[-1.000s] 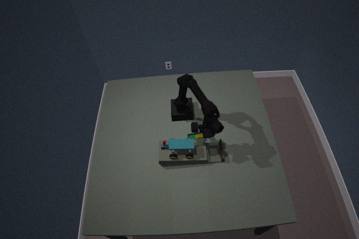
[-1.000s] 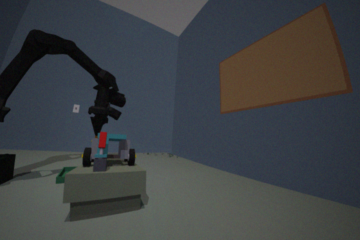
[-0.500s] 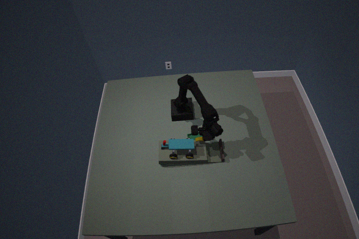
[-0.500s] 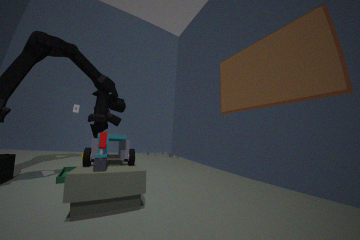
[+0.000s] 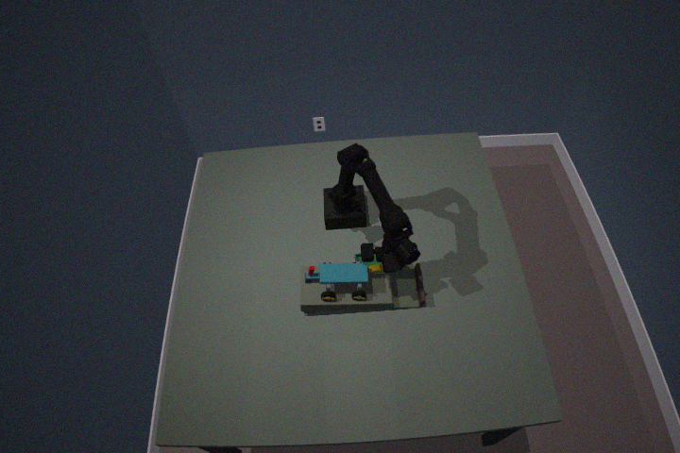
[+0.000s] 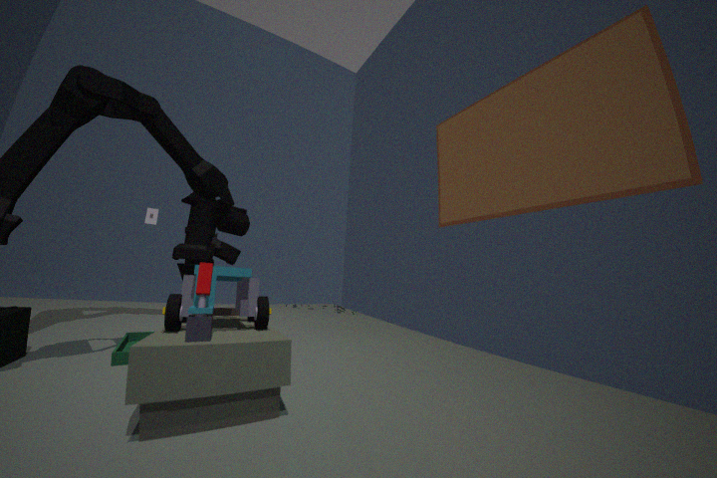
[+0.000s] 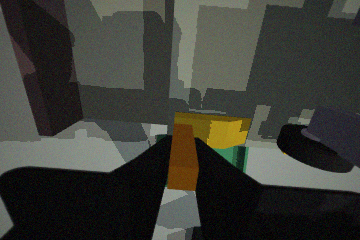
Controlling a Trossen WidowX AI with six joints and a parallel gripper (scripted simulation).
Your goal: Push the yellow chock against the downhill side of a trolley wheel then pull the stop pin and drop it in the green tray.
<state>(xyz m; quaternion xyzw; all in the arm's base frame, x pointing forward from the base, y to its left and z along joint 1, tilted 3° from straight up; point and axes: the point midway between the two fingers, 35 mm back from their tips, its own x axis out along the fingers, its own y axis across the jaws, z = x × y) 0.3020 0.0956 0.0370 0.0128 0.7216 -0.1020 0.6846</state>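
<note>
My gripper tip is now 26 cm to the left of the red-headed stop pin and 4 cm below it. Also, from my gripper tip: grey ramp: 3 cm ahead, 15 cm to the right, 4 cm below; yellow chock: 2 cm to the right, 1 cm below; brown stop bar: 7 cm ahead, 10 cm to the left, 6 cm below.
</note>
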